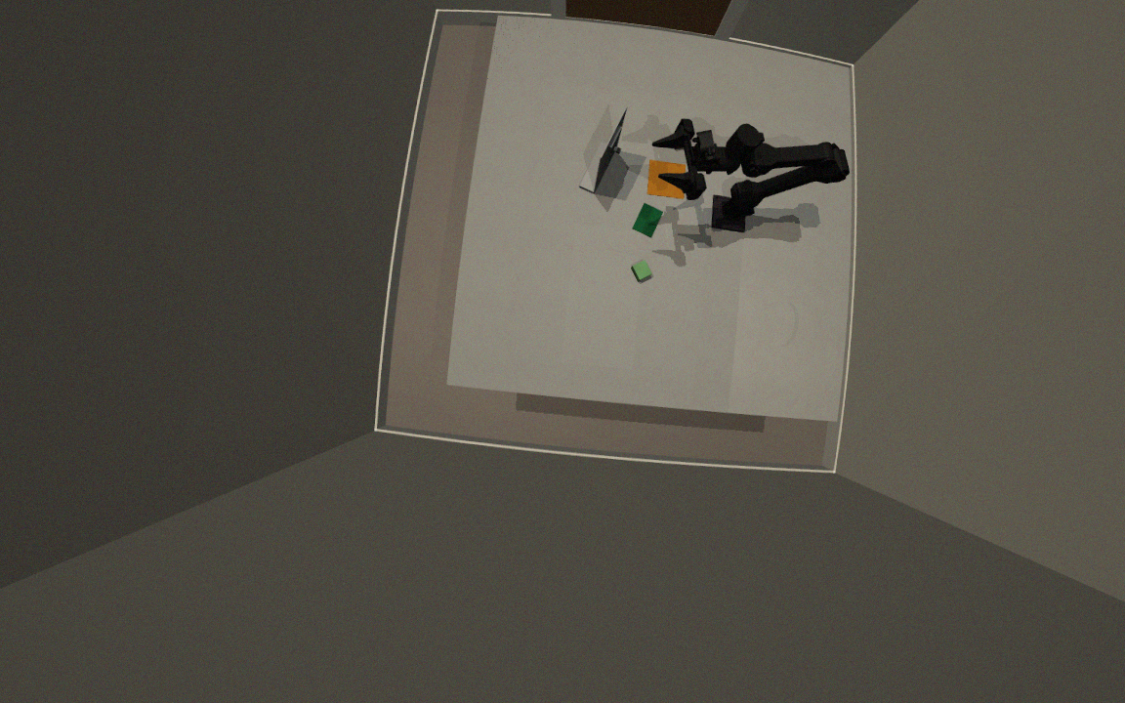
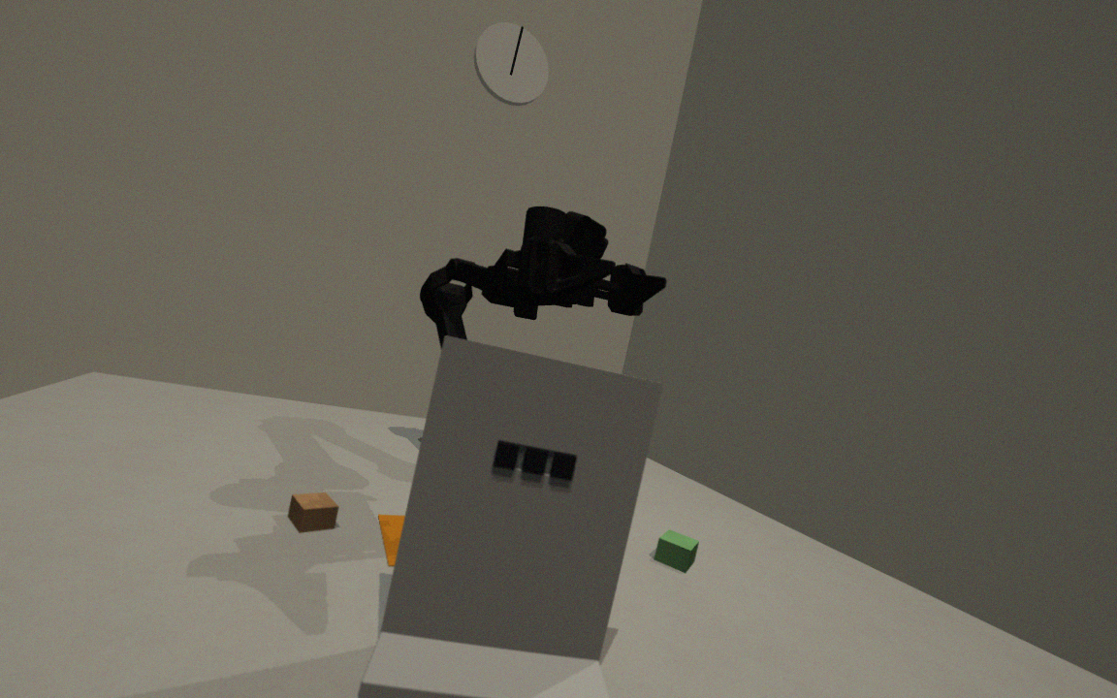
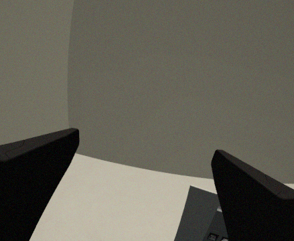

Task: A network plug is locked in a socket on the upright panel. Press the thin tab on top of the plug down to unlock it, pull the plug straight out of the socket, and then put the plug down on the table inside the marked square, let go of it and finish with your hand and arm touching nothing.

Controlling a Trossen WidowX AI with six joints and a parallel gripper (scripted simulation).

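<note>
The network plug lies 18 cm below my gripper tip, 13 cm to the right of it and 6 cm ahead of it. Round my gripper tip: orange marked square 34 cm below, 13 cm behind, 10 cm to the right; grey upright panel 24 cm below, 14 cm to the right, 8 cm ahead; dark green flat patch 34 cm below, 5 cm behind, 3 cm to the left.
</note>
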